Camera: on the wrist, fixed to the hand. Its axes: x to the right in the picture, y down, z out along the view.
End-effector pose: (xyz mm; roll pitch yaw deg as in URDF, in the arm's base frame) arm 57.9 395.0 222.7 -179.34 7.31 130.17
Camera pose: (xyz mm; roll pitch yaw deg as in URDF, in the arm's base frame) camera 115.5 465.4 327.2 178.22 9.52 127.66
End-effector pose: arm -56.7 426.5 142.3 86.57 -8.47 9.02
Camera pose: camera -83.0 535.6 223.5 84.85 -11.09 6.94
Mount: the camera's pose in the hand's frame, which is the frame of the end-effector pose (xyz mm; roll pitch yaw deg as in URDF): 3.2 88.2 -106.8 -2.12 -2.19 2.50
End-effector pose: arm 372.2 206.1 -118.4 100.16 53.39 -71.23
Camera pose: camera 484.9 152.8 -58.0 94.80 51.24 -75.38
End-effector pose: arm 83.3 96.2 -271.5 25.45 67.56 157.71
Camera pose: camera 84.6 -40.0 -296.8 26.17 64.48 160.76
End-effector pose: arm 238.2 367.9 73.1 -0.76 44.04 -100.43
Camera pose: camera 336.7 423.7 -6.7 -0.52 41.83 -97.04
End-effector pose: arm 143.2 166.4 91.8 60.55 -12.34 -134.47
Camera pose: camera 242.0 72.3 116.2 58.65 -15.59 -135.17
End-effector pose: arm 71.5 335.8 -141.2 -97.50 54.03 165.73
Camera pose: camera 156.3 435.4 -187.0 -96.80 56.75 169.10
